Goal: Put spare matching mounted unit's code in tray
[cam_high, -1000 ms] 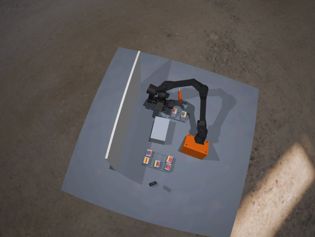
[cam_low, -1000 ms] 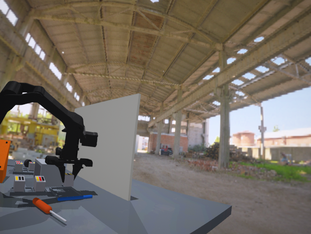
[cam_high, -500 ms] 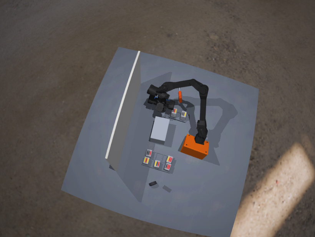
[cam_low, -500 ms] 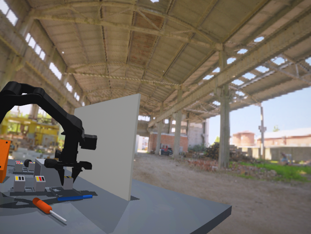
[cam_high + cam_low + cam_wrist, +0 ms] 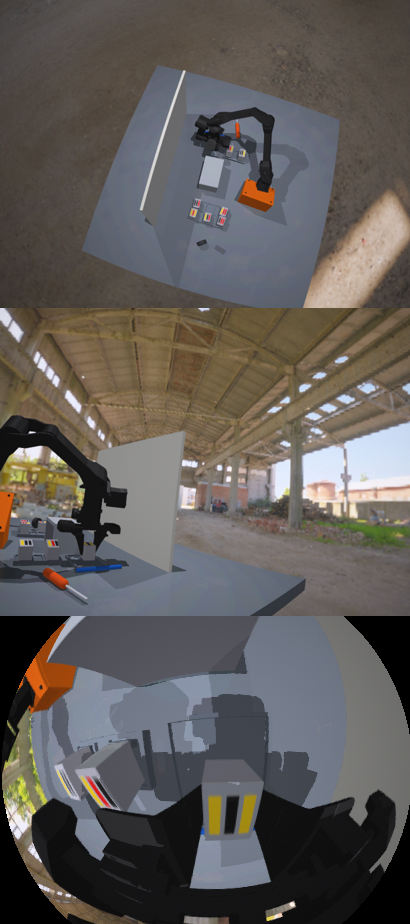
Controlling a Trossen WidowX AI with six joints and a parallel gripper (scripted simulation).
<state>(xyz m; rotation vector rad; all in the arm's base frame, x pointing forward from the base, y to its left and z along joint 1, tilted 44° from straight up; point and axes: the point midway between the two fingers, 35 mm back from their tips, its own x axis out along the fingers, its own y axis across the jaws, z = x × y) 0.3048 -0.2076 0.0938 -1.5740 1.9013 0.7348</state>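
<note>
The grey spare lies 2 cm above my gripper tip. Also, from my gripper tip: white panel (20 cm ahead, 18 cm to the left, 20 cm above); then blue pen (1 cm ahead, 7 cm to the right, 2 cm below); then dark tray (2 cm below).
</note>
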